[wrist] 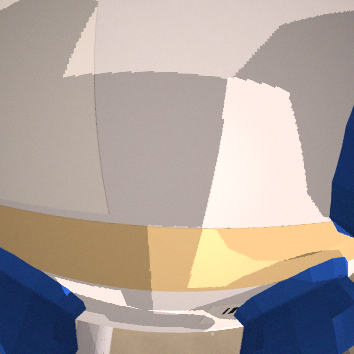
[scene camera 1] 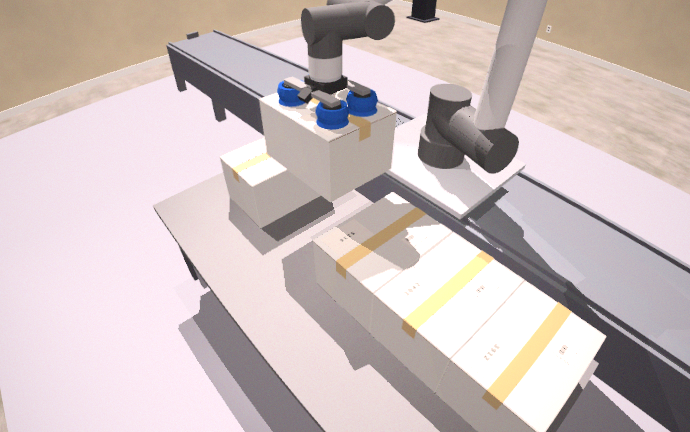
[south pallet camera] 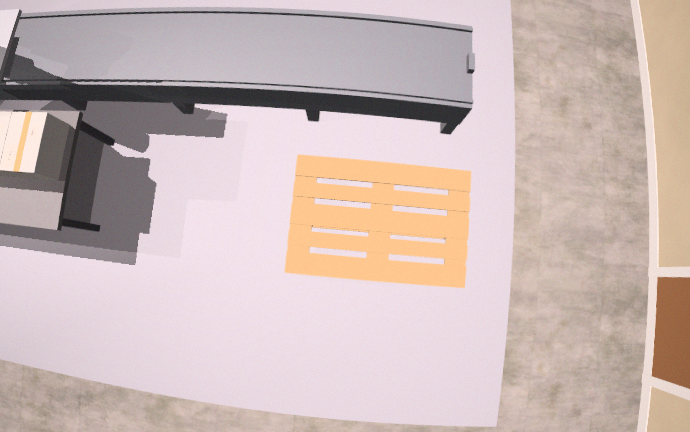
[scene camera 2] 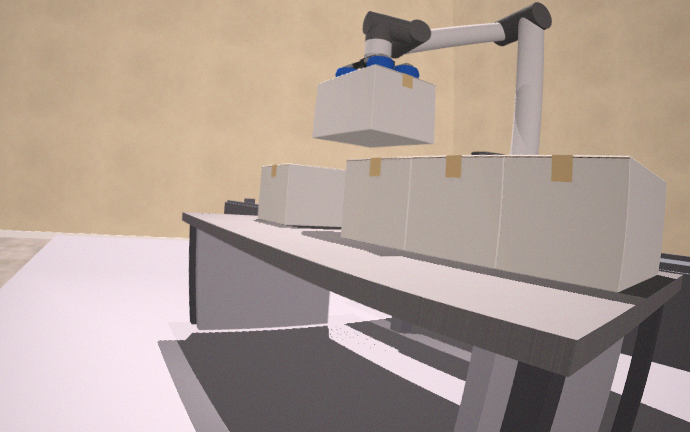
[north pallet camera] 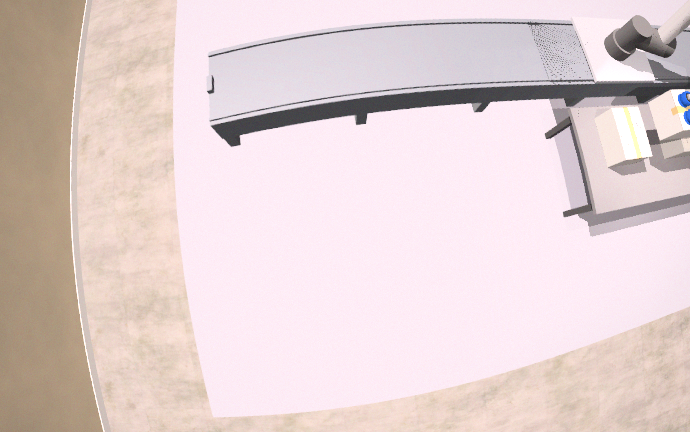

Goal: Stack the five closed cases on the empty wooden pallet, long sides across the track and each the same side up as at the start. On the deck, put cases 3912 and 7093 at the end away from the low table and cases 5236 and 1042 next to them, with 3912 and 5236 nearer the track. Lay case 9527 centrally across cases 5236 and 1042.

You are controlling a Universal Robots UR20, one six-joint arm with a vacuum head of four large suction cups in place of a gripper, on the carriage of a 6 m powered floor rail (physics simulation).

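Places are measured from the arm's base along level axes (x ahead, y down, z left), in metres.
Where they show: hand at its tool point: point(wrist: 160, 226); arm's base at its link origin: point(scene camera 1: 440, 155) point(north pallet camera: 615, 48).
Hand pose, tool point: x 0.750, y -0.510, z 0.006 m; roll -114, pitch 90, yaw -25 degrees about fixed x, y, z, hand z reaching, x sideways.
Each offset is from my tool point to the top centre of the thing. Level surfaces: height alone.
My vacuum gripper point(scene camera 1: 326, 96) point(scene camera 2: 377, 66) is shut on the white closed case 7093 {dx +0.000, dy -0.023, dz -0.006 m} point(scene camera 1: 300, 147) point(scene camera 2: 346, 109) point(north pallet camera: 661, 124) point(wrist: 265, 150), top up and level, clear above the low table {dy +0.550 m} point(scene camera 1: 254, 284) point(scene camera 2: 305, 249) point(north pallet camera: 636, 188). Its number is hidden. Below, three cases stand side by side: case 5236 {dx +0.038, dy +0.318, dz +0.334 m} point(scene camera 1: 336, 241) point(scene camera 2: 376, 203), its number faint; case 1042 {dx +0.038, dy +0.318, dz +0.623 m} point(scene camera 1: 427, 284) point(scene camera 2: 443, 213); and case 3912 {dx +0.038, dy +0.318, dz +0.912 m} point(scene camera 1: 488, 351) point(scene camera 2: 565, 228) point(south pallet camera: 34, 147) at the near end. A separate case {dx +0.038, dy +0.318, dz -0.340 m} point(scene camera 1: 262, 178) point(scene camera 2: 310, 193) point(north pallet camera: 611, 137), probably 9527, stands at the far end. The wooden pallet point(south pallet camera: 376, 218) is empty.
The floor track point(scene camera 1: 218, 55) point(north pallet camera: 356, 66) point(south pallet camera: 254, 55) runs along the table's long side. The arm's white carriage point(scene camera 1: 458, 198) point(north pallet camera: 600, 66) stands on it beside the table. The pallet lies beyond the table's end, near the track's end. A dark column base point(scene camera 1: 423, 17) stands far behind.
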